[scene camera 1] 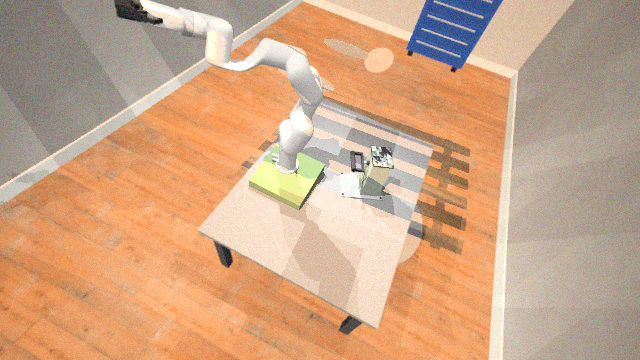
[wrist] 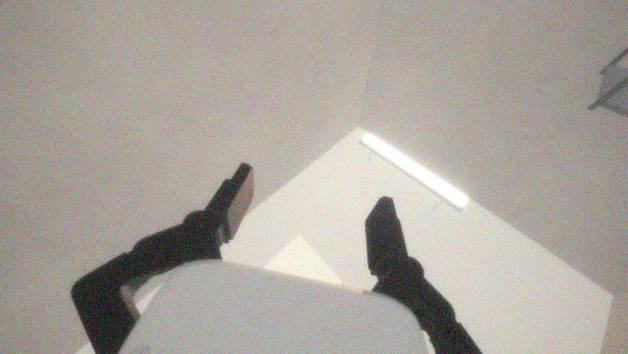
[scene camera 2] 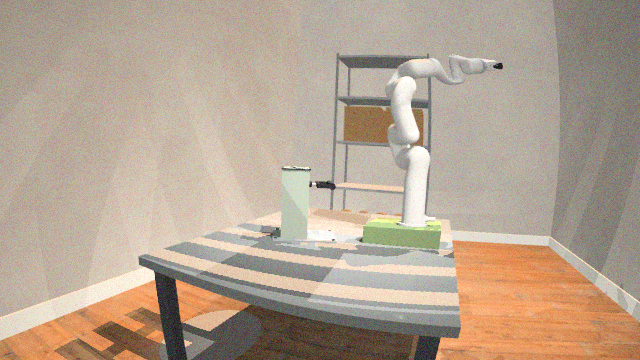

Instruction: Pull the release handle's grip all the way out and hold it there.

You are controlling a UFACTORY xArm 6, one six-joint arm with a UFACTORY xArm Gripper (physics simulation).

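The release handle's dark grip (scene camera 1: pixel 353 162) (scene camera 2: pixel 326 185) is a rectangular loop on a short rod at the upper side of a pale green upright housing (scene camera 1: pixel 378 179) (scene camera 2: pixel 295 205). The grip faces the arm's base and stands a short gap from the housing. The housing has a dark-and-white patterned top and stands on a white base plate (scene camera 1: pixel 349 185) (scene camera 2: pixel 322 235). My gripper (scene camera 1: pixel 136 11) (scene camera 2: pixel 499 66) (wrist: pixel 314 194) is open and empty. It is high up and far from the grip, pointing away from it. The handle does not show in the wrist view.
The arm stands on a green block (scene camera 1: pixel 276 188) (scene camera 2: pixel 401 236) on the table (scene camera 1: pixel 240 225) (scene camera 2: pixel 300 303), beside the housing. A grey shelf unit (scene camera 2: pixel 334 130) holding brown boxes stands behind. A blue cabinet (scene camera 1: pixel 452 35) stands on the floor. A ceiling lamp (wrist: pixel 415 171) shows beyond my fingers.
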